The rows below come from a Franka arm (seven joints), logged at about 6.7 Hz.
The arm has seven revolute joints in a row. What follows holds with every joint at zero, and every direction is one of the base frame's.
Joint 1 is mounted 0.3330 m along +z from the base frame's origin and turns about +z.
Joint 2 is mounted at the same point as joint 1 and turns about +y.
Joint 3 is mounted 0.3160 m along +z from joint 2 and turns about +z.
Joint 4 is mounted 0.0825 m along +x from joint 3 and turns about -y.
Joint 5 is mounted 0.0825 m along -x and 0.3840 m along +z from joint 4 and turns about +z.
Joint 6 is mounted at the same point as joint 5 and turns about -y.
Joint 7 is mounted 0.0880 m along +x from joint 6 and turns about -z.
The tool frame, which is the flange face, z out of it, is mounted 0.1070 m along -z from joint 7; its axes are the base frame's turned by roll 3.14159, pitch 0.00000 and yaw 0.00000 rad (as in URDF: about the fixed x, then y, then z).
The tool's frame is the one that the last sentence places.
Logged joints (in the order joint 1, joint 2, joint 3, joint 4, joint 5, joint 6, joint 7), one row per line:
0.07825, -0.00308, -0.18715, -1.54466, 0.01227, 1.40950, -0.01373
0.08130, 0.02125, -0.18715, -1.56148, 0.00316, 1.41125, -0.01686
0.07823, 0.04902, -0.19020, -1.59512, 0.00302, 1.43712, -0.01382
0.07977, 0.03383, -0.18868, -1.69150, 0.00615, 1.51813, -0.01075
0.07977, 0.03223, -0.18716, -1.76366, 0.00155, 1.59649, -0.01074
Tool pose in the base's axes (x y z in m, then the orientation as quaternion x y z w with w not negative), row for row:
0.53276, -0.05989, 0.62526, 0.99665, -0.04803, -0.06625, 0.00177
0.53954, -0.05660, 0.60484, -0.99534, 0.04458, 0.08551, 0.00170
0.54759, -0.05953, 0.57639, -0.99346, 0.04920, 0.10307, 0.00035
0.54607, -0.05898, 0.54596, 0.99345, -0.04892, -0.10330, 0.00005
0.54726, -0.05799, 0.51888, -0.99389, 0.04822, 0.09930, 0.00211
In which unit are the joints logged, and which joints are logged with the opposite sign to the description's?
The joints are logged in radians. Opposite sign: joint 5.
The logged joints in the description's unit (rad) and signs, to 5 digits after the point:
0.07825, -0.00308, -0.18715, -1.54466, -0.01227, 1.40950, -0.01373
0.08130, 0.02125, -0.18715, -1.56148, -0.00316, 1.41125, -0.01686
0.07823, 0.04902, -0.19020, -1.59512, -0.00302, 1.43712, -0.01382
0.07977, 0.03383, -0.18868, -1.69150, -0.00615, 1.51813, -0.01075
0.07977, 0.03223, -0.18716, -1.76366, -0.00155, 1.59649, -0.01074

